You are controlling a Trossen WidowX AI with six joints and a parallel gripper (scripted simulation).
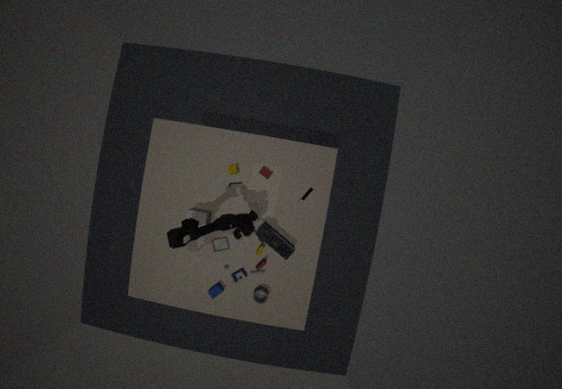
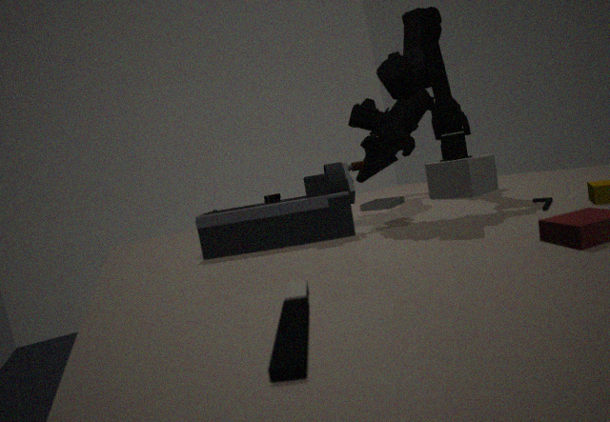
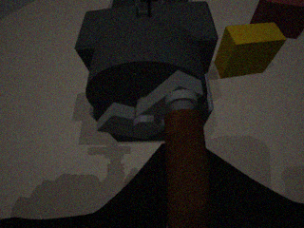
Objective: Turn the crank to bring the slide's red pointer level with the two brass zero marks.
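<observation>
Right now my gripper tip is 30 mm below the brown crank handle, 20 mm past it and 10 mm to the right of it. From my gripper tip the other things lie so: red pointer (150 mm ahead, 40 mm to the right); then grey plate (210 mm to the right, 180 mm behind, 80 mm below); then blue piece (520 mm to the right, 100 mm behind, 70 mm below).
</observation>
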